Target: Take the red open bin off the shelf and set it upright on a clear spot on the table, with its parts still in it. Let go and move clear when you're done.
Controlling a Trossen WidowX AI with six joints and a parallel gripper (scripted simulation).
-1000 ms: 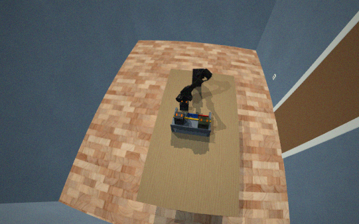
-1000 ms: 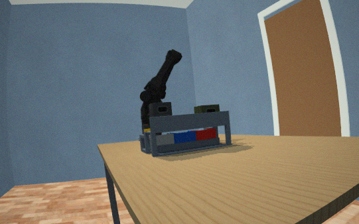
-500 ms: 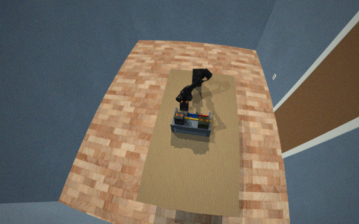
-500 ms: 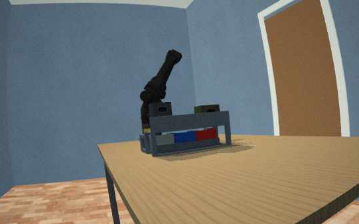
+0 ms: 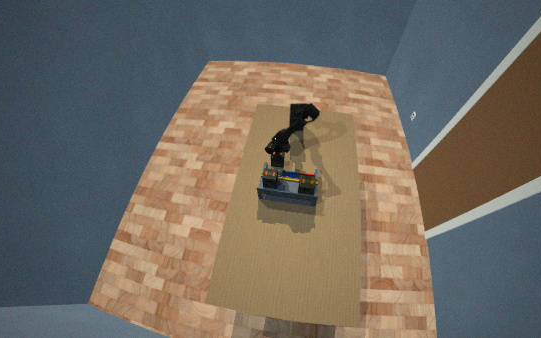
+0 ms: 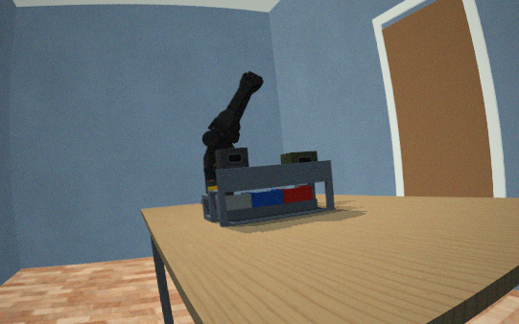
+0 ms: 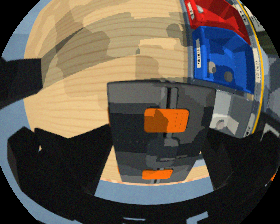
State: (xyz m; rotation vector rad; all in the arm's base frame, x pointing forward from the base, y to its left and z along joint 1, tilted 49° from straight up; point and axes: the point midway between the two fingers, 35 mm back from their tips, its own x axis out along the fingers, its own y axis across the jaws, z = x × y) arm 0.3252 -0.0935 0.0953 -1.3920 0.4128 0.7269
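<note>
My hand is 10 cm short of the red bin, 24 cm to the right of it and 8 cm above it. Round my hand: blue bin 12 cm ahead, 13 cm to the left, 8 cm below; then grey bin 14 cm ahead, 2 cm to the left, 8 cm below.
</note>
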